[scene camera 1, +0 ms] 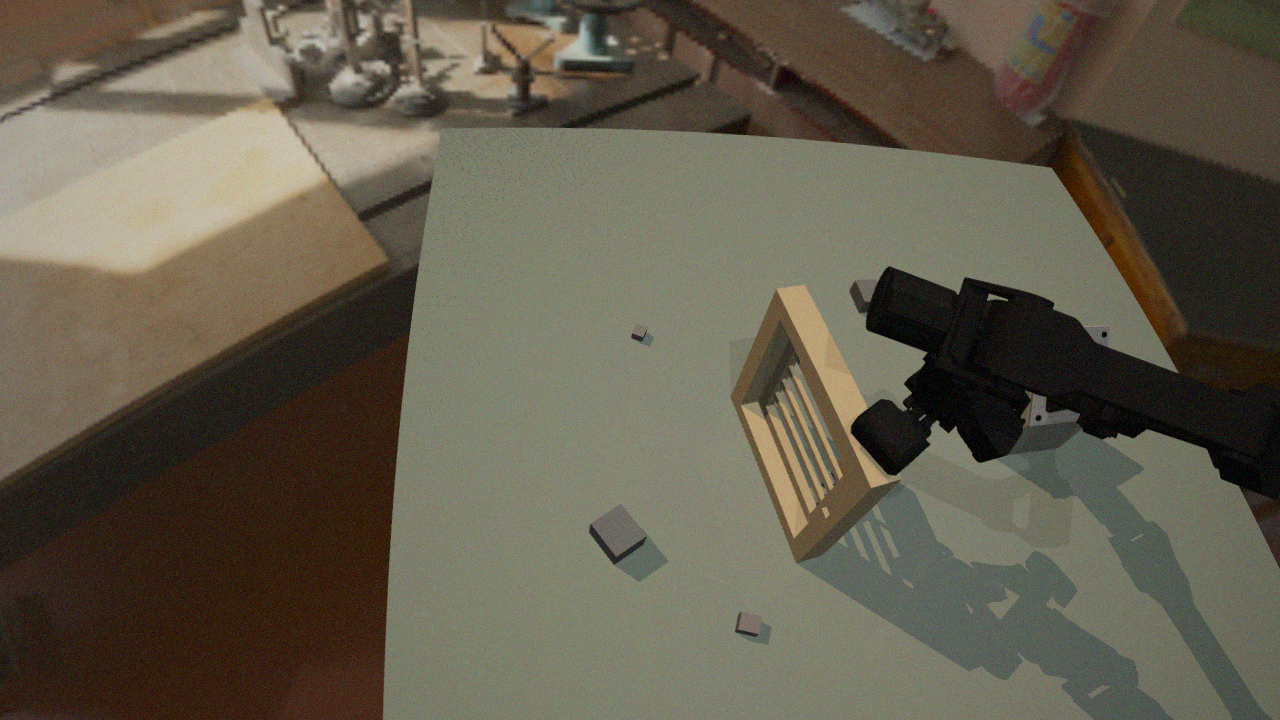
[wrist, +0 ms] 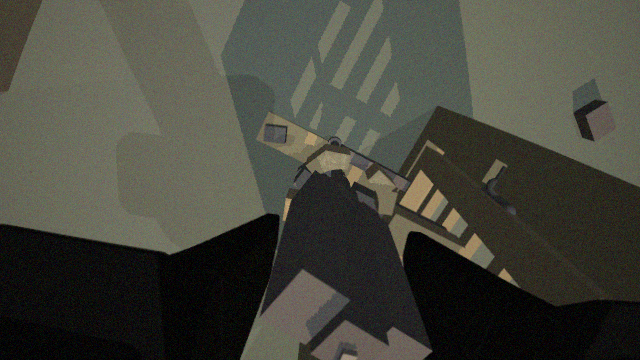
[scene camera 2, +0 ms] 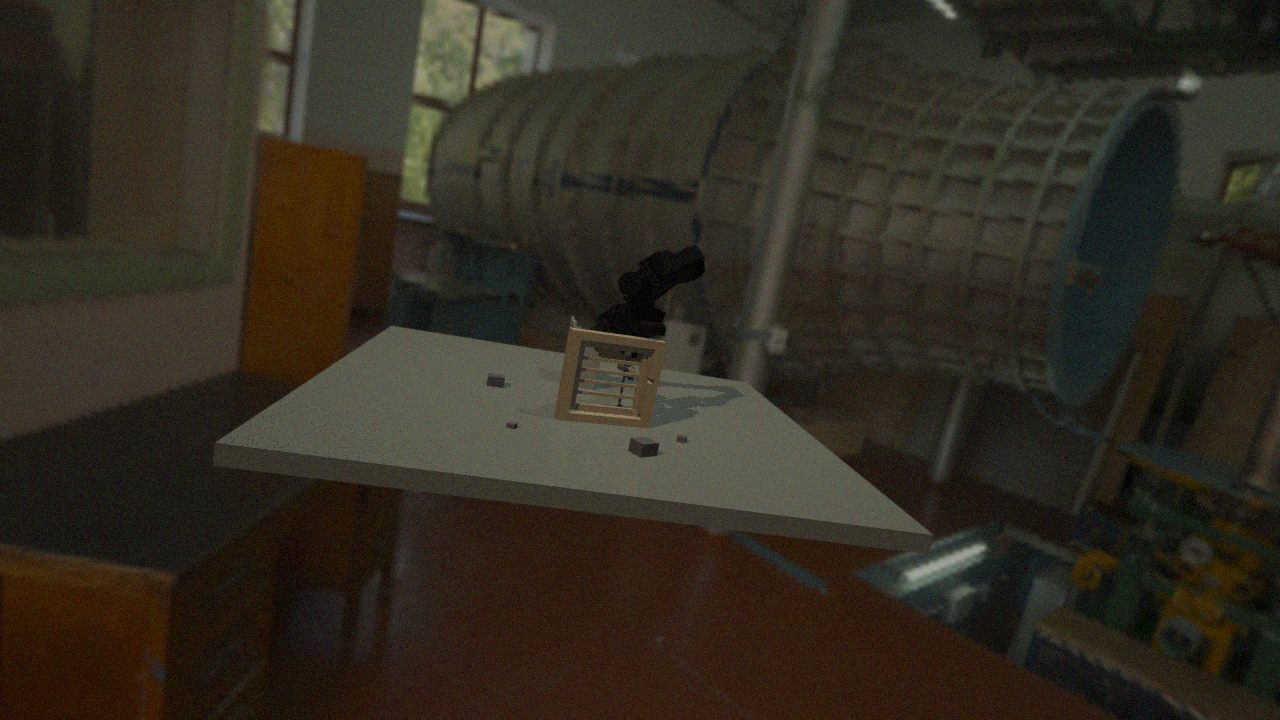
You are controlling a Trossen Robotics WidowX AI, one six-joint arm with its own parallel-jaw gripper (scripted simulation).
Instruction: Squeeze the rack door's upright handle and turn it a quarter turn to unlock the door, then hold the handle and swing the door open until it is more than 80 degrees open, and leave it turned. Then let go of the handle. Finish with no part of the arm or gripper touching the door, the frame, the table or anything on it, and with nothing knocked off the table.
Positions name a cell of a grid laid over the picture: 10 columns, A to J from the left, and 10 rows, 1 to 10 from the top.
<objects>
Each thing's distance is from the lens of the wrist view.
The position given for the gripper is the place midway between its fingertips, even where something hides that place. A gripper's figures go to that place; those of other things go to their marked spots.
gripper (wrist: F7): 0.12 m
wooden rack frame (wrist: I7): 0.13 m
cube (wrist: J4): 0.32 m
The marked spots on the wooden rack frame and the cube are 0.20 m apart.
</objects>
